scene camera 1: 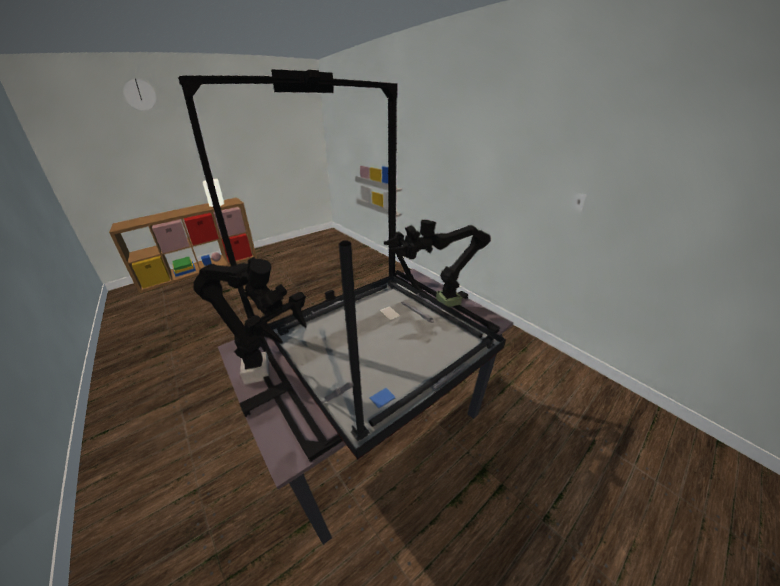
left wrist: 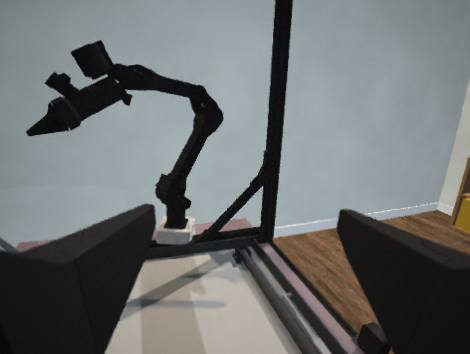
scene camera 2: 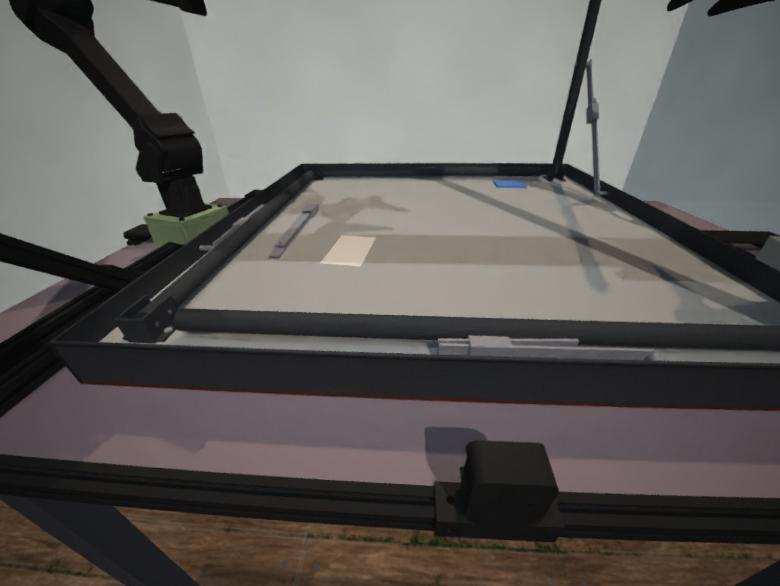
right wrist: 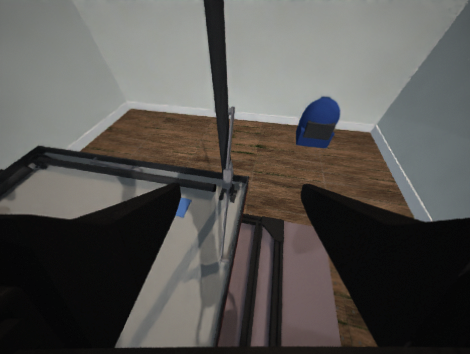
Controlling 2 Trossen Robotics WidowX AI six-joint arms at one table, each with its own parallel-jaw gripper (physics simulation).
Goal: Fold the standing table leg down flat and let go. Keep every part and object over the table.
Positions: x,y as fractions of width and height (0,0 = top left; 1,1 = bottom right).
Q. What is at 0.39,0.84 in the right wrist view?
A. A tabletop.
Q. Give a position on a black table leg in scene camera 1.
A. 0.44,0.43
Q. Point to a tabletop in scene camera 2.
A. At 0.58,0.42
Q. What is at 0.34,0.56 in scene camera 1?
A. My right gripper.
